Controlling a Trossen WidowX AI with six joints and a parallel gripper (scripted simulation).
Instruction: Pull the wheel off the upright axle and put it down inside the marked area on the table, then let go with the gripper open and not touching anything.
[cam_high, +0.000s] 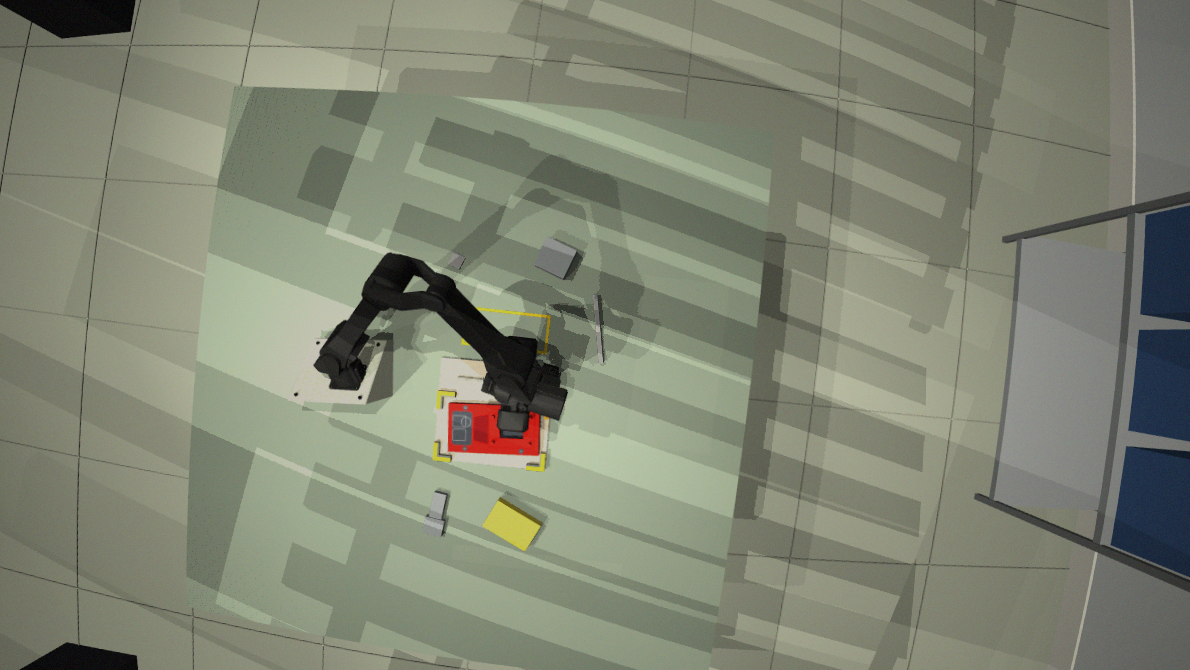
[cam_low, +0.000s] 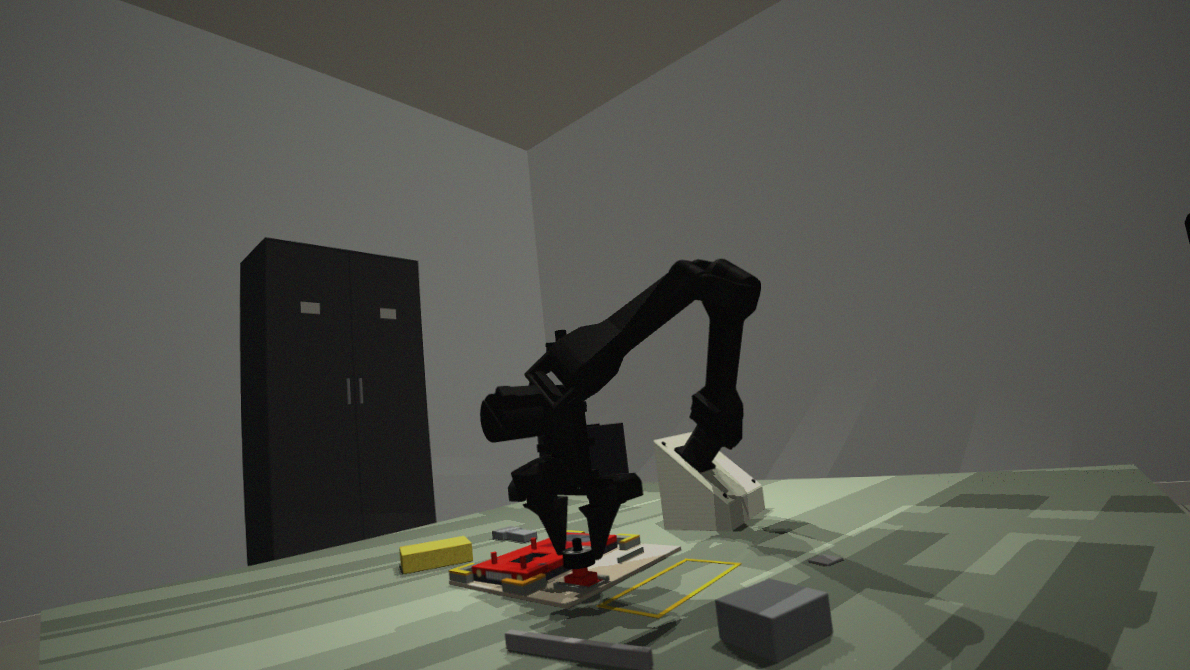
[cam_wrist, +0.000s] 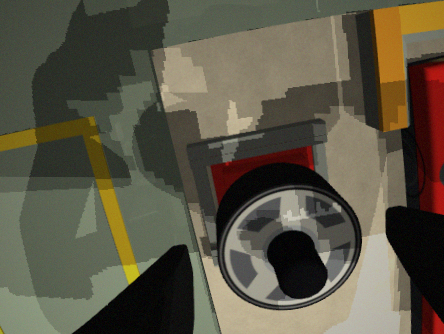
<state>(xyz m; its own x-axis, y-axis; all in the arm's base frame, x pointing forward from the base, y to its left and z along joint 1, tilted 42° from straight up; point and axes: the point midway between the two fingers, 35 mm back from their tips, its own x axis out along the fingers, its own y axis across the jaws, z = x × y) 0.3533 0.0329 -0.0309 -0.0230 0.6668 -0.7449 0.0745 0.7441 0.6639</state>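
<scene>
Right now the wheel is right at my gripper tip. Round my gripper tip: grey tile (160 mm behind, 260 mm to the left, 40 mm below); grey bar (160 mm ahead, 120 mm to the left, 30 mm below); grey cube (60 mm ahead, 260 mm to the left, 20 mm below).
</scene>
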